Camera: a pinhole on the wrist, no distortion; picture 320 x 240 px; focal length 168.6 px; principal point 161.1 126.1 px. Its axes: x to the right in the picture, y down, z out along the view. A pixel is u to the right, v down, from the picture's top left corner.
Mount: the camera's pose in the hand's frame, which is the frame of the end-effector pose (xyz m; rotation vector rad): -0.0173 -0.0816 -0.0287 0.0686 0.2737 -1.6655
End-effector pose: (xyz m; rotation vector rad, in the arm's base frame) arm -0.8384 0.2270 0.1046 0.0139 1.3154 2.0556
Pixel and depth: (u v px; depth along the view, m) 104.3 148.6 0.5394
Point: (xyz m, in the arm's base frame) -0.7419 0.7255 0.2883
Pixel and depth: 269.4 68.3 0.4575
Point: -0.3437 0.5567 -0.0251
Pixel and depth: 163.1 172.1 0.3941
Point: -0.7228 0.6152 0.0771
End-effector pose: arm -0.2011 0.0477 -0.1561 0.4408 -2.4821 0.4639
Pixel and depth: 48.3 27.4 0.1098
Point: -0.1910 -0.0076 -0.2635
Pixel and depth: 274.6 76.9 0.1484
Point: -0.1220 -0.1664 -0.2189
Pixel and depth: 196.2 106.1 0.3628
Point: -0.2349 -0.2813 -0.3624
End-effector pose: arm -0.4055 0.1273 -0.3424 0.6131 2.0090 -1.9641
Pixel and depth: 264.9 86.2 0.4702
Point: -0.5671 -0.2622 0.0909
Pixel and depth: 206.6 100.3 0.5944
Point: -0.5797 -0.4003 -0.0243
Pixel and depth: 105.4 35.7 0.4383
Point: -0.3012 -0.3484 -0.2652
